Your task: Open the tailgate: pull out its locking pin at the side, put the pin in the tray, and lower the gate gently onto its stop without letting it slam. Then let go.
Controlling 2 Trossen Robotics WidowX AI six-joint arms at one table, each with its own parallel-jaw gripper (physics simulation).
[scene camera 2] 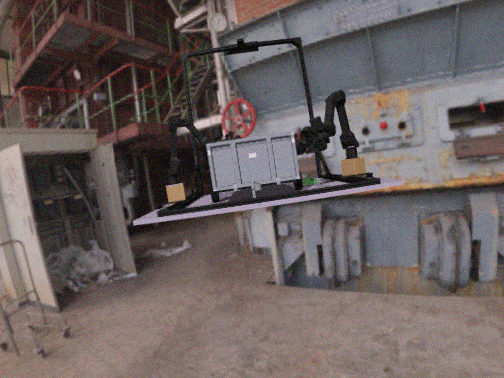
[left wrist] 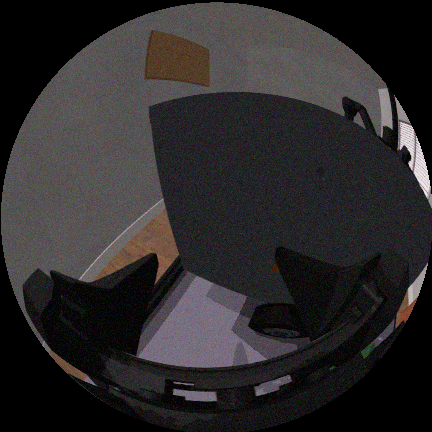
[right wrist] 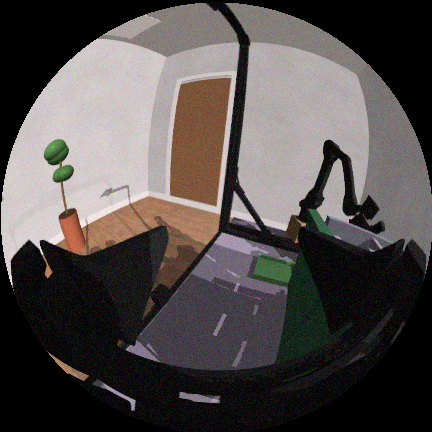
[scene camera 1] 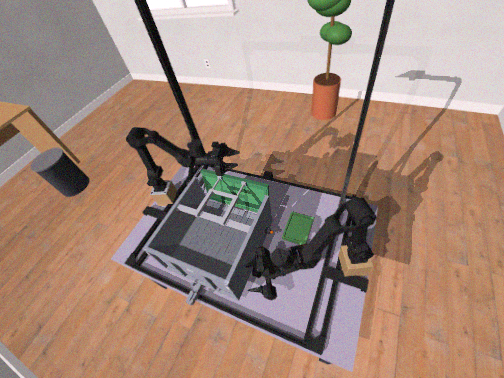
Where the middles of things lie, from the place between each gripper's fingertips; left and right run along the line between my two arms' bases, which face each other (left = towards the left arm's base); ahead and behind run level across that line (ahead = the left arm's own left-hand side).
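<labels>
Grey truck bed (scene camera 1: 210, 243): 30 mm below my left hand, 220 mm to the right of it, 110 mm behind it. My right gripper: 160 mm above the grey truck bed, 350 mm short of it, 30 mm to the right of it.
</labels>
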